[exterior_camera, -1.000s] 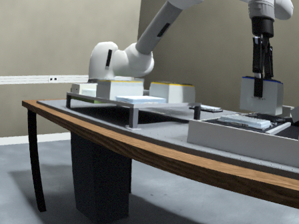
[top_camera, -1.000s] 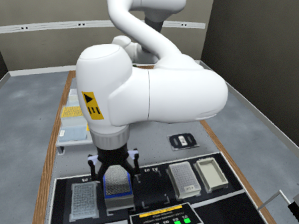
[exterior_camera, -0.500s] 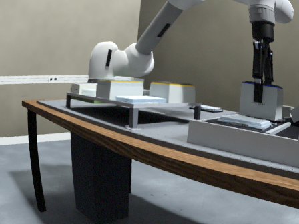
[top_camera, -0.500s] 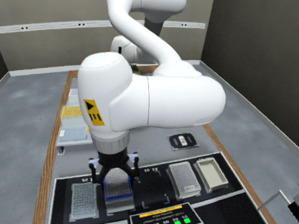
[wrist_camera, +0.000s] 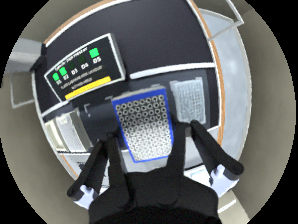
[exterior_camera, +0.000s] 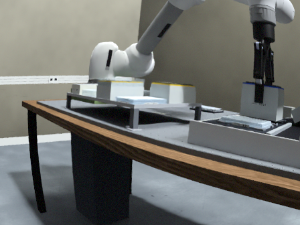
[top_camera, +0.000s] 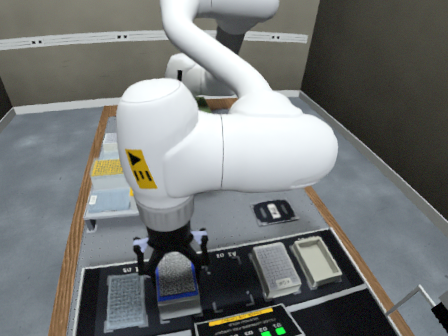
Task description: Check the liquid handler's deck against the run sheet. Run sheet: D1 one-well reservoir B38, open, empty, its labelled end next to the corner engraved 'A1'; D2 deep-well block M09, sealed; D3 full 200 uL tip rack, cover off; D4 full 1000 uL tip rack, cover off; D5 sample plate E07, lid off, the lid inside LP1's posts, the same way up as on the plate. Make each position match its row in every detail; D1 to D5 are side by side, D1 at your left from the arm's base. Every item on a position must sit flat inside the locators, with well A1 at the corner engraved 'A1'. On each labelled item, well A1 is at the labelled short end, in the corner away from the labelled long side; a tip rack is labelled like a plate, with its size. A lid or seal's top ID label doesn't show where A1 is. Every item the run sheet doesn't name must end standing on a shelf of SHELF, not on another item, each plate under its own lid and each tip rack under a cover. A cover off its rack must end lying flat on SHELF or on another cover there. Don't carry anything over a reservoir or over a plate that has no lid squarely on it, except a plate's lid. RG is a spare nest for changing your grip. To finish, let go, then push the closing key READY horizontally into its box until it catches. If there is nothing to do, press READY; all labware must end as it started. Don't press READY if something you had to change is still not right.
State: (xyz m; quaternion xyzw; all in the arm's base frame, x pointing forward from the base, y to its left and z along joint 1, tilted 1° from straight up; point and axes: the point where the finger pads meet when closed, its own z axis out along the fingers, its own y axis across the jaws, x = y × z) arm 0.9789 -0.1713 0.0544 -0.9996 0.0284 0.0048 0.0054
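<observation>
My hand is 1 cm to the left of the blue-rimmed tip rack and 1 cm past it. Round my hand: deep-well block: 25 cm to the left, 6 cm below, 1 cm ahead; then yellow-rimmed tip rack: 33 cm behind, 2 cm to the right, 2 cm below; then clear sample plate: 12 cm to the right, 7 cm below, 1 cm behind.
</observation>
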